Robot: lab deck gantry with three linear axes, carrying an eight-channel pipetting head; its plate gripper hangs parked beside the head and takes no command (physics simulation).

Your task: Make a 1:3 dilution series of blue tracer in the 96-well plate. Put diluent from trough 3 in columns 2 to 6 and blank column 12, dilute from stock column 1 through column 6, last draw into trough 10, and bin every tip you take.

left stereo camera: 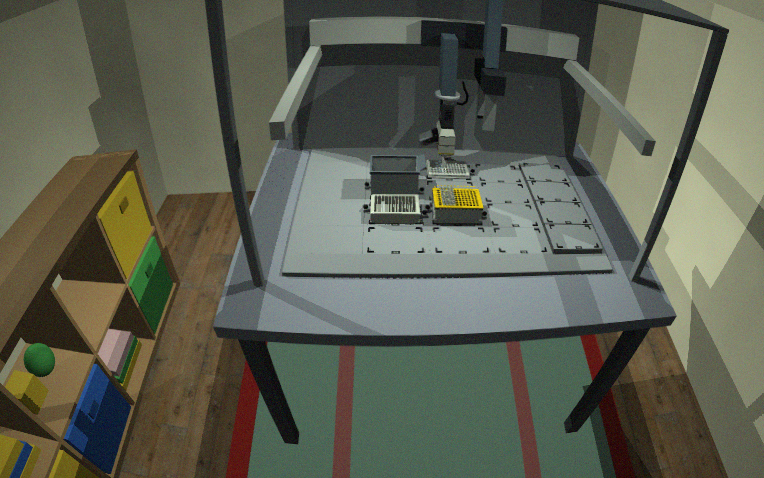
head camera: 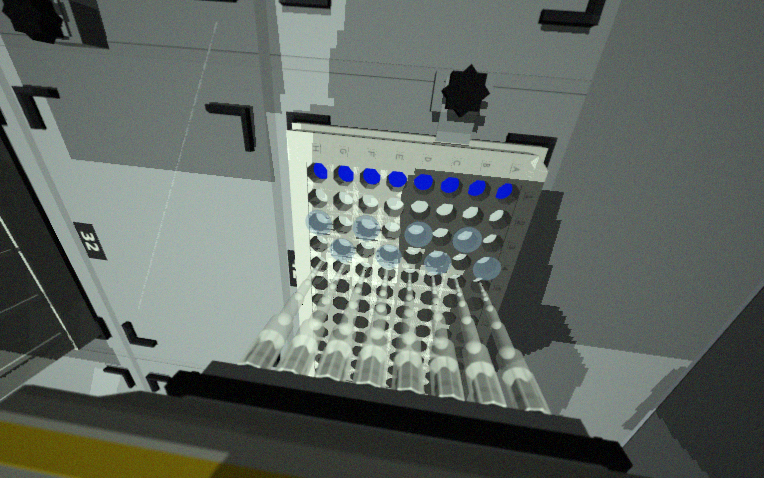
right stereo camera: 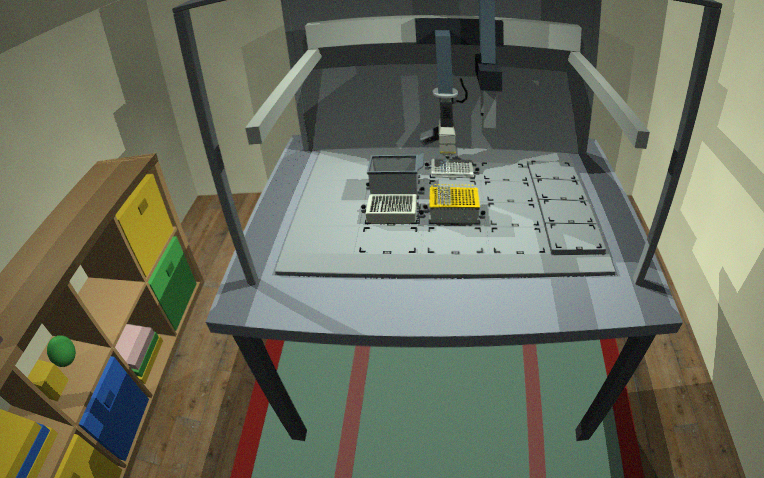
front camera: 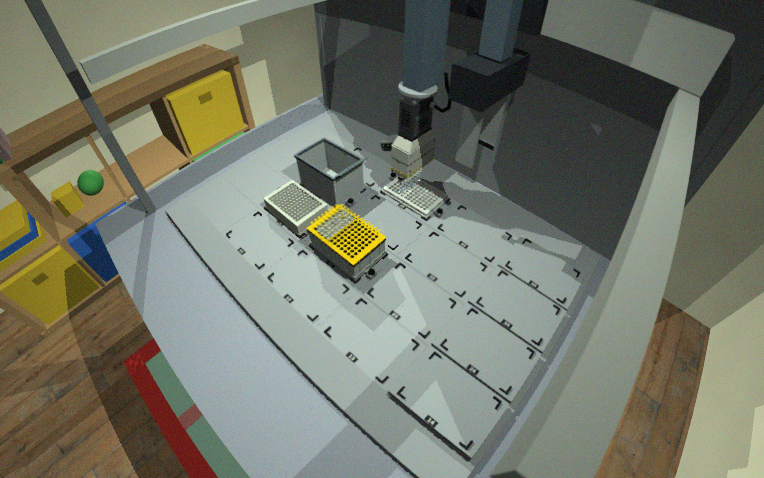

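The 96-well plate (head camera: 299,174) (front camera: 423,198) has blue liquid in column 1 and pale liquid in column 2. Pale translucent discs lie over alternate wells of columns 3 and 4. The pipetting head (front camera: 414,152) (left stereo camera: 446,140) carries eight clear tips (head camera: 408,343), their ends at about column 5 in the head camera; their height is unclear. Column 12 is hidden. The white trough block (front camera: 281,216) (left stereo camera: 395,218) stands front left of the plate. The yellow tip rack (front camera: 356,239) holds clear tips in its left part. The parked plate gripper (front camera: 478,138) hangs beside the head, its opening unclear.
The grey waste bin (front camera: 316,180) (left stereo camera: 394,183) (right stereo camera: 392,181) stands left of the plate, behind the trough block. Black corner brackets mark the deck positions. A dark knob (head camera: 465,90) sits beside the plate. A dark back wall rises behind the deck.
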